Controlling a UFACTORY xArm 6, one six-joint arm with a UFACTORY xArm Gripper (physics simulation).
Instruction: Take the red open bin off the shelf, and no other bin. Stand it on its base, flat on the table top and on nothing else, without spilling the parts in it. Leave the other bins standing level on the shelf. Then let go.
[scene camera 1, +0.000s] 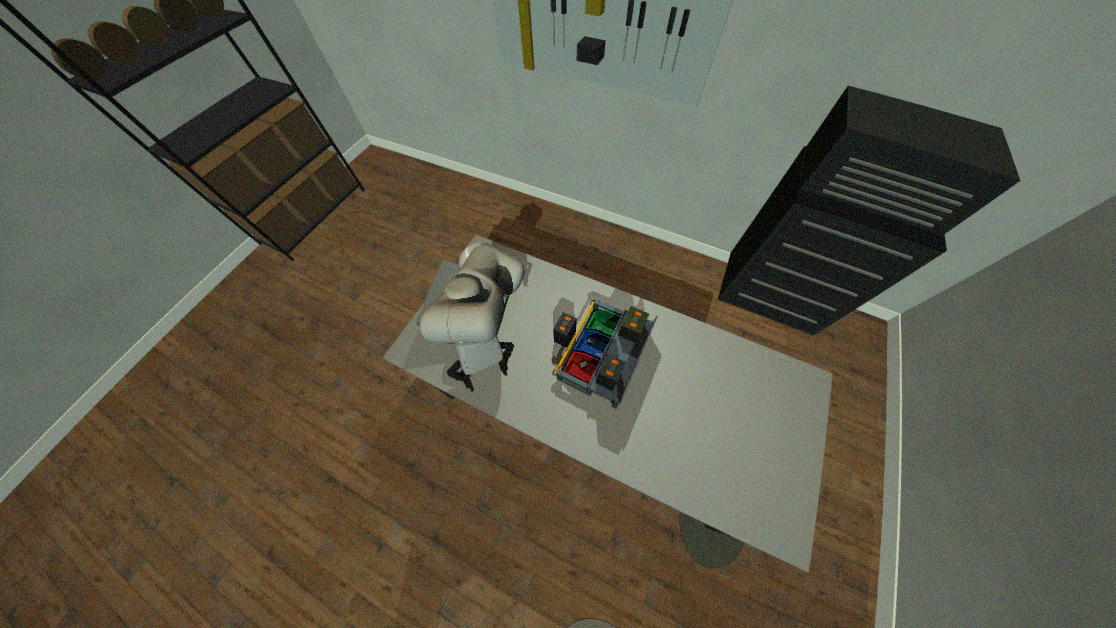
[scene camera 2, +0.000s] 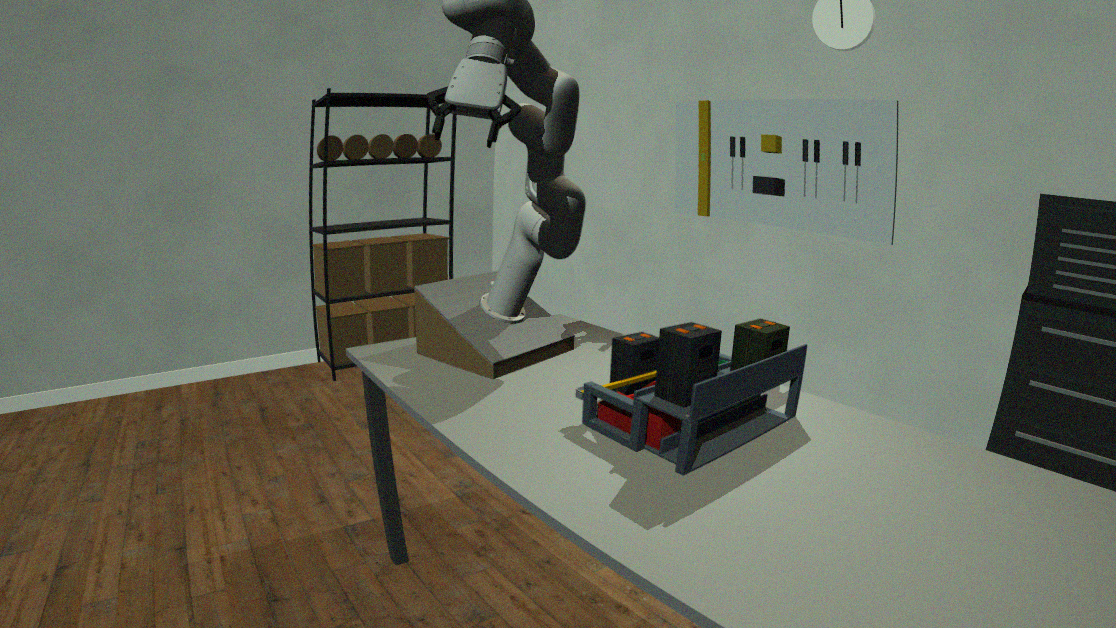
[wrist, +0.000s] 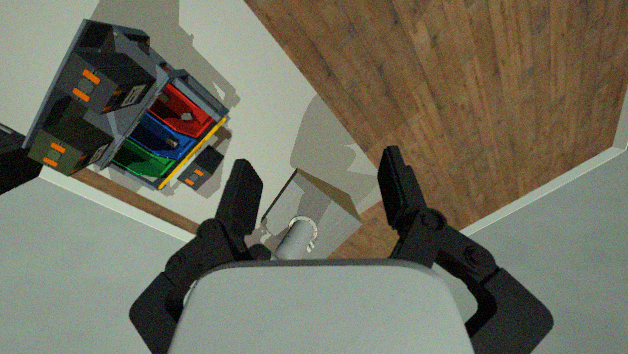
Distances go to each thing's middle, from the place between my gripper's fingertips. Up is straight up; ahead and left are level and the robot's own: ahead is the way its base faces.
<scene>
Right now my hand is 11 cm short of the red open bin (scene camera 2: 659, 424), 32 cm to the right of it and 49 cm above it. Also, from my hand: green bin (wrist: 133, 156) (7 cm ahead, 54 cm to the left, 49 cm below); then blue bin (wrist: 151, 132) (8 cm ahead, 43 cm to the left, 49 cm below).
</scene>
